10 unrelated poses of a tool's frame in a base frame.
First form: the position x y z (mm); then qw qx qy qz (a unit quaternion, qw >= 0).
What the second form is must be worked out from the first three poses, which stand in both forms.
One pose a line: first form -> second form
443 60 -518 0.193 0.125 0.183 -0.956 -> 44.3 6.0 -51.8 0.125 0.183 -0.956 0.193
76 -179 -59 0.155 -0.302 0.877 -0.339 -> 7.6 -17.9 -5.9 -0.302 0.877 -0.339 0.155
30 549 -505 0.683 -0.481 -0.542 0.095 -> 3.0 54.9 -50.5 -0.481 -0.542 0.095 0.683
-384 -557 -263 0.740 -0.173 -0.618 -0.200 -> -38.4 -55.7 -26.3 -0.173 -0.618 -0.200 0.740
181 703 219 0.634 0.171 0.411 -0.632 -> 18.1 70.3 21.9 0.171 0.411 -0.632 0.634
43 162 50 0.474 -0.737 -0.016 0.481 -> 4.3 16.2 5.0 -0.737 -0.016 0.481 0.474
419 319 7 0.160 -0.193 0.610 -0.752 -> 41.9 31.9 0.7 -0.193 0.610 -0.752 0.160
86 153 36 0.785 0.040 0.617 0.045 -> 8.6 15.3 3.6 0.040 0.617 0.045 0.785
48 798 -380 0.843 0.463 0.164 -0.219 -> 4.8 79.8 -38.0 0.463 0.164 -0.219 0.843
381 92 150 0.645 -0.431 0.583 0.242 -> 38.1 9.2 15.0 -0.431 0.583 0.242 0.645
